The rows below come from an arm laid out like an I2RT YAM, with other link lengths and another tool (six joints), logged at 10 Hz.
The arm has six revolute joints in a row. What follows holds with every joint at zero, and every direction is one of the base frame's. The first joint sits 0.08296 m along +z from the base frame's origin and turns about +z. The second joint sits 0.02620 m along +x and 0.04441 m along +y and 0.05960 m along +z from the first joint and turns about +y. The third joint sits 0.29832 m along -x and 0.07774 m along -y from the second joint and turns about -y. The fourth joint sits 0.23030 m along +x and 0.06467 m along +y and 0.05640 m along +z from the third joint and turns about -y. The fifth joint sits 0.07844 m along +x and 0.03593 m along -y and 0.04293 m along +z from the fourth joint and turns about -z. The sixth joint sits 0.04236 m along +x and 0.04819 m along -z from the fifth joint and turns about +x. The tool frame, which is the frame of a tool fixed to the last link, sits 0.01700 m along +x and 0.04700 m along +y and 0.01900 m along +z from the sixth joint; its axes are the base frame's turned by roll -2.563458, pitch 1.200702 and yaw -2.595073 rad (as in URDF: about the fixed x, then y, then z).
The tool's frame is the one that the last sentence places.
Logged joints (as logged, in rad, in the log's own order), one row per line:
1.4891 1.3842 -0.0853 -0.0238 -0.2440 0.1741
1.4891 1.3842 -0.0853 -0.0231 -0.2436 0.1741
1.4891 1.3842 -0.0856 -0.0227 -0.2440 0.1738
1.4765 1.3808 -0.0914 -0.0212 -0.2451 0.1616
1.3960 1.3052 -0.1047 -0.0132 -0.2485 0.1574
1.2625 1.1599 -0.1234 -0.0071 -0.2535 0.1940
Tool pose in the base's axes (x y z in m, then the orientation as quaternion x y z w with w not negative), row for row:
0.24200 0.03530 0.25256 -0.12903 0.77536 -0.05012 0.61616
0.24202 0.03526 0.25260 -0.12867 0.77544 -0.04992 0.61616
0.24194 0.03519 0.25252 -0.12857 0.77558 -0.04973 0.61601
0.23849 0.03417 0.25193 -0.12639 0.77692 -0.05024 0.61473
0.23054 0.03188 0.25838 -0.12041 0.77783 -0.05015 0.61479
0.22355 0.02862 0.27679 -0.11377 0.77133 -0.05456 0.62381
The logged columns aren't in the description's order. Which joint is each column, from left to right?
Columns, left to right: joint 2, joint 4, joint 1, joint 6, joint 5, joint 3.
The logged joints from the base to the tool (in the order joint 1, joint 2, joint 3, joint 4, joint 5, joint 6), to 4 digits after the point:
-0.0853 1.4891 0.1741 1.3842 -0.2440 -0.0238
-0.0853 1.4891 0.1741 1.3842 -0.2436 -0.0231
-0.0856 1.4891 0.1738 1.3842 -0.2440 -0.0227
-0.0914 1.4765 0.1616 1.3808 -0.2451 -0.0212
-0.1047 1.3960 0.1574 1.3052 -0.2485 -0.0132
-0.1234 1.2625 0.1940 1.1599 -0.2535 -0.0071

